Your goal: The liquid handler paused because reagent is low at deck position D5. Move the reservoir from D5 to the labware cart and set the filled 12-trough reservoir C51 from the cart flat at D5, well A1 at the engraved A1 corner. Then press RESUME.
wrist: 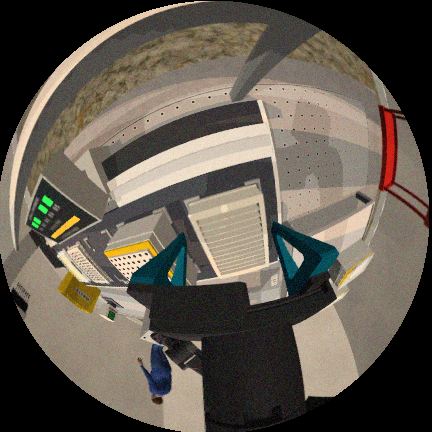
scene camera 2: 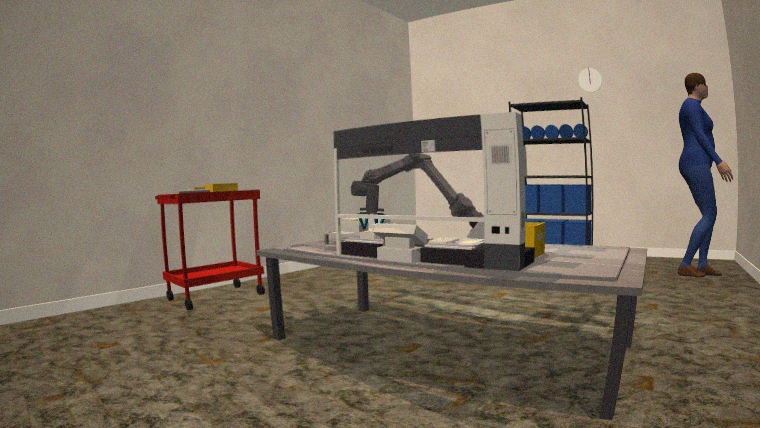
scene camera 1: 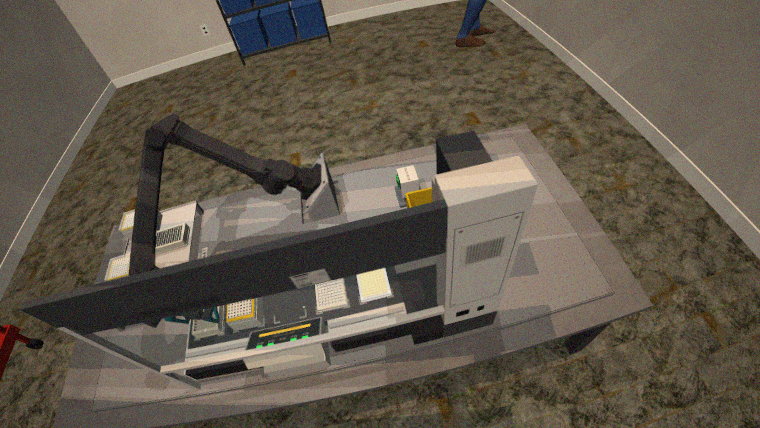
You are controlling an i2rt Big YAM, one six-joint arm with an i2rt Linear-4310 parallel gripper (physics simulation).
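Places are measured from the arm's base along level axes (x ahead, y left, z up), in millimetres.
Pixels of known places: gripper, fingertip midpoint: (wrist: 229,231) (scene camera 2: 370,229) (scene camera 1: 203,321); arm's base, link origin: (scene camera 2: 481,224) (scene camera 1: 313,182).
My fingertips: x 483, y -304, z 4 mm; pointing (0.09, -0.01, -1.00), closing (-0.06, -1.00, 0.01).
Ahead of a thing's pixels: the offset from my fingertips to its top centre.
The pale slotted reservoir {dy -8, dx -37, dz -14 mm} (scene camera 1: 206,328) (wrist: 232,237) sits at the end of the dark deck, its long troughs visible in the wrist view. My gripper (scene camera 1: 195,317) (scene camera 2: 371,221) (wrist: 229,231) is open, with its teal fingers spread to either side of the reservoir in the wrist view and nothing held. Their exact height over it is unclear. Another reservoir {dy -234, dx -345, dz -12 mm} (scene camera 1: 171,235), with dark troughs, rests on a white stand (scene camera 1: 179,213) behind the deck. The control screen (scene camera 1: 284,334) (wrist: 61,213) shows an orange bar and green buttons. The engraved A1 corner and the C51 label are not readable.
A yellow-rimmed tip rack (scene camera 1: 240,309) (wrist: 131,256) stands beside the reservoir. White plates (scene camera 1: 330,295) (scene camera 1: 373,284) lie farther along the deck. The handler's dark top beam (scene camera 1: 319,244) (scene camera 2: 406,137) spans above. A yellow waste box {dy +680, dx -264, dz +31 mm} (scene camera 1: 419,197) (wrist: 80,292) and a red cart (scene camera 2: 218,273) also show.
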